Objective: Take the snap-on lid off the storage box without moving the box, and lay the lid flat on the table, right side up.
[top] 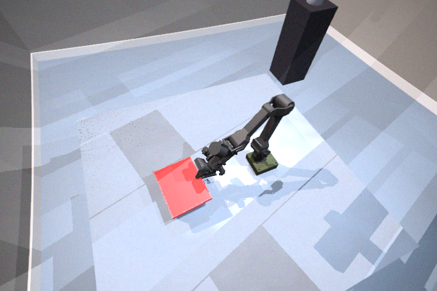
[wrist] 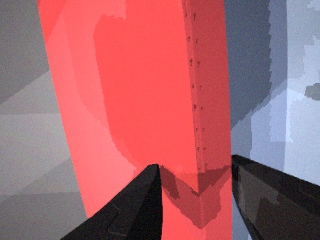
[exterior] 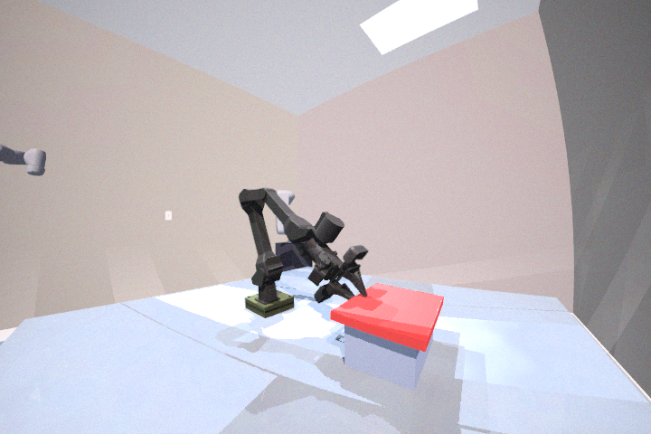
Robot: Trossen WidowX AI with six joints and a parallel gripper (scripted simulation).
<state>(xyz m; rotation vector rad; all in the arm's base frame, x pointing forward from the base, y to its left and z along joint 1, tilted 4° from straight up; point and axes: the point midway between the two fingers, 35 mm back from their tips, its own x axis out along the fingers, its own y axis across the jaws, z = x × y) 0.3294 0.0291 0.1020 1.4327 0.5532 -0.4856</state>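
Right now the red lid is 8 cm ahead of my gripper tip and 1 cm to the left of it. Round my gripper tip: box (8 cm ahead, 6 cm below, 1 cm to the left).
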